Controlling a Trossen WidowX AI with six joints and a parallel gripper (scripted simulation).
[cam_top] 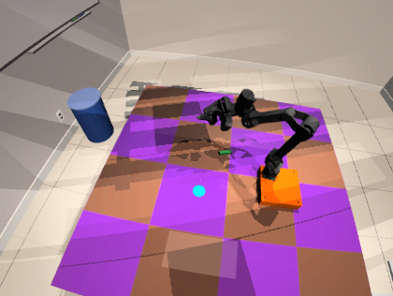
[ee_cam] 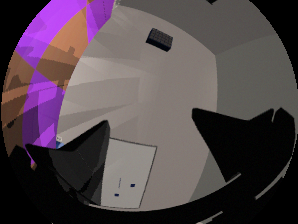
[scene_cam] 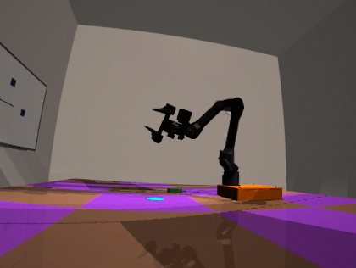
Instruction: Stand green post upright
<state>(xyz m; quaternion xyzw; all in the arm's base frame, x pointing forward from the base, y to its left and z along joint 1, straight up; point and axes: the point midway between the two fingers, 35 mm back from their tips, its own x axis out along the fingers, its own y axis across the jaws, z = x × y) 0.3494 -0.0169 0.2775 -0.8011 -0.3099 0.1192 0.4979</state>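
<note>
My gripper tip is 320 mm above the green post, 130 mm past it and 90 mm to the left of it. The rest, counted from my gripper tip: cyan circle (320 mm below, 170 mm to the left, 60 mm behind).
</note>
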